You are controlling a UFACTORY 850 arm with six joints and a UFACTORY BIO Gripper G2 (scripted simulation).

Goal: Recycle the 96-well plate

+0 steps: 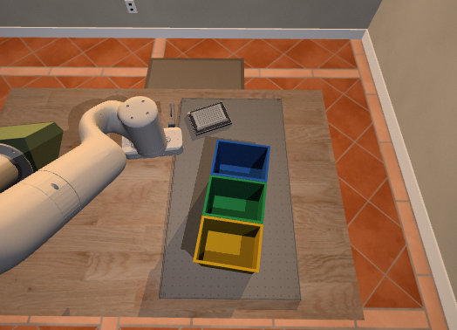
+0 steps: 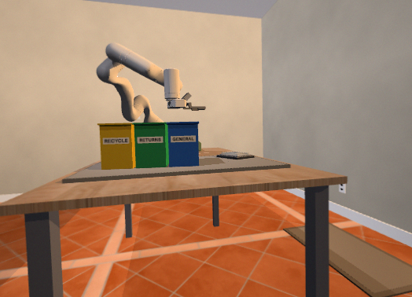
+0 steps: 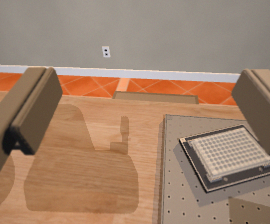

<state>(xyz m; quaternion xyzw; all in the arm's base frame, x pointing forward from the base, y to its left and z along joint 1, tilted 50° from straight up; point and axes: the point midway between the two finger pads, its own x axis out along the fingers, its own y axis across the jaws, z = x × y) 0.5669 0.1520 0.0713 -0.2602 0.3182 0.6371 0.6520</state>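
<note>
The clear 96-well plate is 260 mm below my hand, 170 mm ahead of it and 140 mm to the left of it. From my hand the other things lie so: blue general bin: 260 mm ahead, 190 mm below, 160 mm to the right; grey perforated mat: 280 mm below, 220 mm ahead, 160 mm to the right; dark plate nest N1: 270 mm below, 170 mm ahead, 140 mm to the left.
</note>
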